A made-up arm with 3 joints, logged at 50 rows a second.
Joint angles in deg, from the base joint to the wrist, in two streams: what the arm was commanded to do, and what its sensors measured. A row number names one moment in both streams.
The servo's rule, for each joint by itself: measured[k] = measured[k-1] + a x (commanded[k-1-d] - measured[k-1]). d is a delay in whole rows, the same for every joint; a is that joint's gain. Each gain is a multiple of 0.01, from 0.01 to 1. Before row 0 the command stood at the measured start. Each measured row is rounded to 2 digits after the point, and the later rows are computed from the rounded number. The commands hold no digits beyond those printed.
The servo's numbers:
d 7
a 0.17 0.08 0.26
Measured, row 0:
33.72, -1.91, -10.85
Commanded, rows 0 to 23:
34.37, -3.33, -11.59
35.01, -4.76, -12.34
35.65, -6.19, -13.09
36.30, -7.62, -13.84
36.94, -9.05, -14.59
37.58, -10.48, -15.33
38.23, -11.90, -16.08
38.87, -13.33, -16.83
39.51, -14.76, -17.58
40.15, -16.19, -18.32
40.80, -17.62, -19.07
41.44, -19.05, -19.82
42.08, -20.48, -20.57
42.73, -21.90, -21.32
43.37, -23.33, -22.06
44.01, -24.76, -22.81
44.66, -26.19, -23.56
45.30, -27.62, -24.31
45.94, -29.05, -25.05
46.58, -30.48, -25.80
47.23, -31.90, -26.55
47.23, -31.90, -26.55
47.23, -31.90, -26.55
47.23, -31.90, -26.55
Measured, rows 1 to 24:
33.72, -1.91, -10.85
33.72, -1.91, -10.85
33.72, -1.91, -10.85
33.72, -1.91, -10.85
33.72, -1.91, -10.85
33.72, -1.91, -10.85
33.72, -1.91, -10.85
33.83, -2.02, -11.04
34.03, -2.24, -11.38
34.31, -2.56, -11.82
34.65, -2.96, -12.35
35.04, -3.45, -12.93
35.47, -4.01, -13.55
35.94, -4.64, -14.21
36.44, -5.34, -14.89
36.96, -6.09, -15.59
37.50, -6.90, -16.30
38.06, -7.76, -17.02
38.63, -8.66, -17.75
39.22, -9.61, -18.48
39.82, -10.59, -19.22
40.42, -11.61, -19.96
41.03, -12.66, -20.70
41.65, -13.74, -21.44

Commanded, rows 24 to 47:
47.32, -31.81, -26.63
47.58, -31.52, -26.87
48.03, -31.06, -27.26
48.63, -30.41, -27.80
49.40, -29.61, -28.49
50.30, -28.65, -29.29
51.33, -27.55, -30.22
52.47, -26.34, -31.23
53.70, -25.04, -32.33
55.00, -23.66, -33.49
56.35, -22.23, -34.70
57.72, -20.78, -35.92
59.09, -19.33, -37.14
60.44, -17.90, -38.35
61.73, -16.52, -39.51
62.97, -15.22, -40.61
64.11, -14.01, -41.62
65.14, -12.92, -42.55
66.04, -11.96, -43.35
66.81, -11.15, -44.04
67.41, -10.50, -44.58
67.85, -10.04, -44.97
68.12, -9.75, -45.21
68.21, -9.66, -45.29
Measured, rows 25 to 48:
42.27, -14.85, -22.19
42.89, -15.99, -22.93
43.52, -17.15, -23.68
44.15, -18.33, -24.43
44.67, -19.42, -24.98
45.11, -20.42, -25.39
45.47, -21.34, -25.69
45.78, -22.18, -25.93
46.09, -22.93, -26.17
46.42, -23.58, -26.45
46.80, -24.13, -26.80
47.24, -24.57, -27.24
47.76, -24.90, -27.77
48.37, -25.11, -28.41
49.07, -25.21, -29.14
49.86, -25.20, -29.97
50.73, -25.08, -30.89
51.69, -24.85, -31.88
52.72, -24.52, -32.93
53.80, -24.10, -34.02
54.93, -23.60, -35.15
56.09, -23.03, -36.28
57.26, -22.41, -37.41
58.42, -21.74, -38.50

